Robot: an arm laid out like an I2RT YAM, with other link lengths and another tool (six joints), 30 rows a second.
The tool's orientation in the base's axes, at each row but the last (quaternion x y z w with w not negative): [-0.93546, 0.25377, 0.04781, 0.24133]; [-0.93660, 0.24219, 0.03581, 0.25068]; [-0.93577, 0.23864, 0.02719, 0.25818]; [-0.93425, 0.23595, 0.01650, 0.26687]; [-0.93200, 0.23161, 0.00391, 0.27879]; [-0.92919, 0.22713, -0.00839, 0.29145]
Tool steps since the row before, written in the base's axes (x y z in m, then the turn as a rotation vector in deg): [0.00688, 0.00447, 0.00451, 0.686, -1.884, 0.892]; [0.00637, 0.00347, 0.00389, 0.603, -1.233, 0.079]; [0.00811, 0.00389, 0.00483, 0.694, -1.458, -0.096]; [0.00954, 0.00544, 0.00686, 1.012, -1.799, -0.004]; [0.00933, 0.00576, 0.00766, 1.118, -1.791, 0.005]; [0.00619, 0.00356, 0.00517, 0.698, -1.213, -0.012]
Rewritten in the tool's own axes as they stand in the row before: [0.00299, -0.00873, -0.00161, 1.256, 0.699, -1.658]; [0.00336, -0.00739, -0.00136, 1.053, 0.613, -0.636]; [0.00465, -0.00894, -0.00166, 1.261, 0.823, -0.590]; [0.00505, -0.01172, -0.00222, 1.677, 0.889, -0.811]; [0.00481, -0.01226, -0.00233, 1.767, 0.833, -0.802]; [0.00343, -0.00799, -0.00146, 1.145, 0.597, -0.539]
